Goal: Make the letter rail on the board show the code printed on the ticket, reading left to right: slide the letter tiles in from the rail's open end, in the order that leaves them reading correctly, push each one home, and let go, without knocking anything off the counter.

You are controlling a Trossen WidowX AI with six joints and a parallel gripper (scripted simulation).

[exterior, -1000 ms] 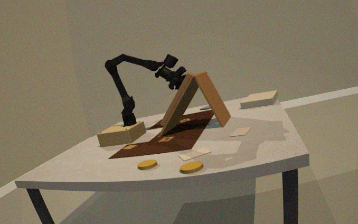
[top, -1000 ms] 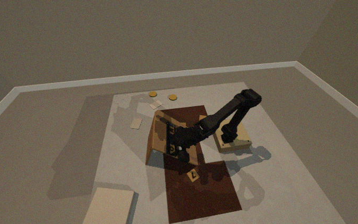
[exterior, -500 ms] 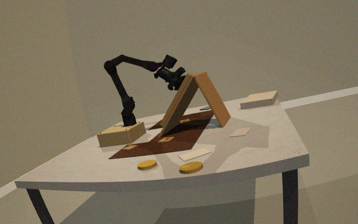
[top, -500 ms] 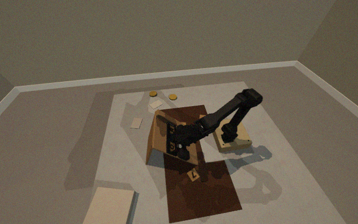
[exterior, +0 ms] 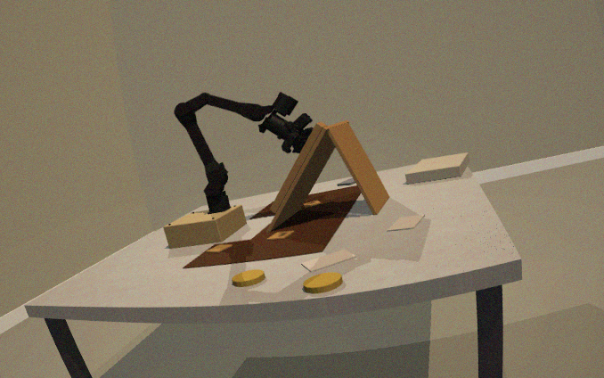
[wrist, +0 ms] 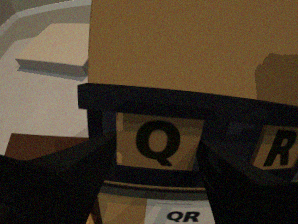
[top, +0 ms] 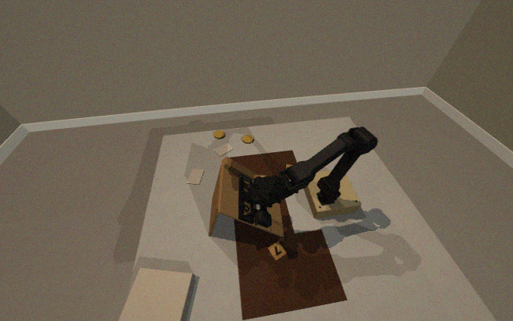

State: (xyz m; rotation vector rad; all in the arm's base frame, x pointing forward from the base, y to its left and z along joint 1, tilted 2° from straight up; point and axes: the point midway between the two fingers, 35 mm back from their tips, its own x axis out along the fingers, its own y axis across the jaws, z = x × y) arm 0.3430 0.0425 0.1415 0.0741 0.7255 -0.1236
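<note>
Now: the white ticket 60 mm behind my gripper tip, 30 mm to the right of it and 70 mm below it. From my gripper tip the other things lie so: flat beige box: 370 mm ahead, 260 mm to the left, 160 mm below; brown mat: 170 mm behind, 60 mm to the right, 180 mm below.
</note>
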